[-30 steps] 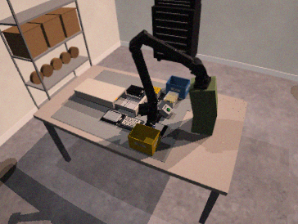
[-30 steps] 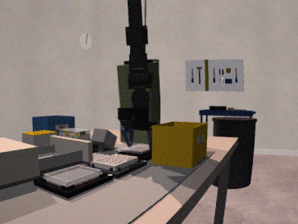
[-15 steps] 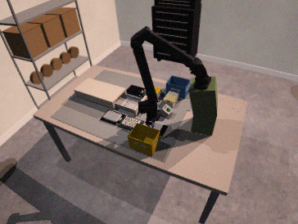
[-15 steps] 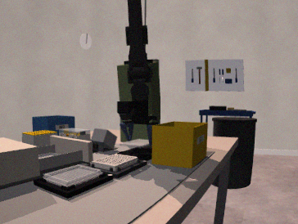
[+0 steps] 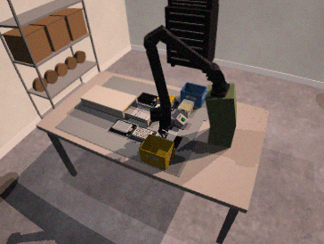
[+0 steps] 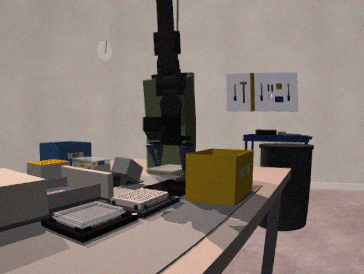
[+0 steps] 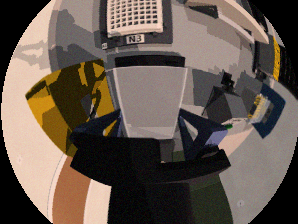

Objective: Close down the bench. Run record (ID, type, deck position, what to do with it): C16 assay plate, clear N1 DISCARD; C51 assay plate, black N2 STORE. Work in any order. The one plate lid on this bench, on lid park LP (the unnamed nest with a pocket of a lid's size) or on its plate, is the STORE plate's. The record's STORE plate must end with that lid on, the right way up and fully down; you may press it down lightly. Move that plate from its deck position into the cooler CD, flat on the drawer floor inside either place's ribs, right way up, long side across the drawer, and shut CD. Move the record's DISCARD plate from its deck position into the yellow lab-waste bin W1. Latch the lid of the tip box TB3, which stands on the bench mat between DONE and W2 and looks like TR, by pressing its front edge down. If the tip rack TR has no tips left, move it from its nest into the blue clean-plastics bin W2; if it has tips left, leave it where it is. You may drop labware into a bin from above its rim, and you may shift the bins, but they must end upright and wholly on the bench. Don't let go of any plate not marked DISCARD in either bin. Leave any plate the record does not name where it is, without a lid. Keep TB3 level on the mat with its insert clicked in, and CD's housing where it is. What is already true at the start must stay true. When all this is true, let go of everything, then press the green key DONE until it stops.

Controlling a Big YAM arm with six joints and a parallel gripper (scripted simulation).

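Right now the black plate is 360 mm ahead of my hand, 340 mm to the right of it and 50 mm below it. From my hand the other things lie so: DONE key block: 20 mm behind, 180 mm to the right, 20 mm below; clear plate lid: right at my hand; yellow bin W1: 10 mm behind, 150 mm to the left, 30 mm below.
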